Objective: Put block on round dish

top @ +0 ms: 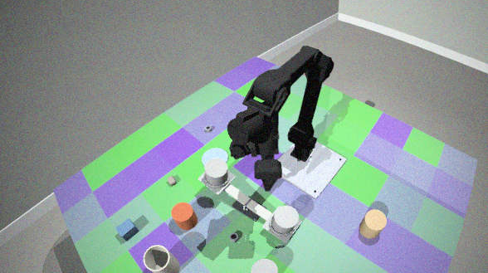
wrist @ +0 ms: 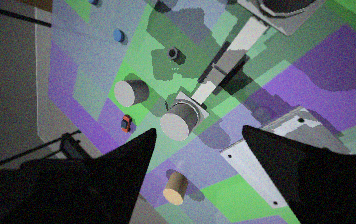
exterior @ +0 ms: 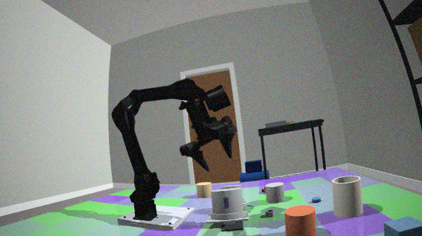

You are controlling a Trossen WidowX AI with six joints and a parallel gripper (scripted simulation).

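Now: gripper tip 30 mm short of the pale teal block, 70 mm to the right of it and 140 mm above it. From my gripper tip the other things lie so: orange cylinder: 200 mm ahead, 190 mm to the right, 140 mm below; pale blue round dish: 80 mm behind, 290 mm to the right, 180 mm below; grey cup: 20 mm ahead, 200 mm to the right, 70 mm below.
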